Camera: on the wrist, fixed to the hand. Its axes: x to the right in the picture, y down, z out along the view.
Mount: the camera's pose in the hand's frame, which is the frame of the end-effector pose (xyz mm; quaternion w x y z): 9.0 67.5 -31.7 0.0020 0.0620 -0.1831 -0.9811
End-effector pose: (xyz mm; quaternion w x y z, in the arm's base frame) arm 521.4 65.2 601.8 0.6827 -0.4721 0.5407 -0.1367
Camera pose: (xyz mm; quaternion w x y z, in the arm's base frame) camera 475.4 78.1 543.8 0.0045 0.5141 0.5956 0.6172
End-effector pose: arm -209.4 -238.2 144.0 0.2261 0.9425 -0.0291 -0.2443
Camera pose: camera -182.7 -287.1 194.4 0.3030 0.0003 -0.8681 0.3931
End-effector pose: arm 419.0 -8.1 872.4 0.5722 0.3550 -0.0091 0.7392
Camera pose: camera 344.3 -10.5 880.0 0.7027 0.1805 0.2894 -0.6244
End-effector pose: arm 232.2 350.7 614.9 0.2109 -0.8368 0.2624 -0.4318
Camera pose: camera 192.8 288.9 598.3 0.3233 0.3251 0.8859 0.0708
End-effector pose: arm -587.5 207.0 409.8 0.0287 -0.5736 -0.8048 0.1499
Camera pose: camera -521.9 242.0 420.4 0.0353 0.8177 -0.5603 0.1271
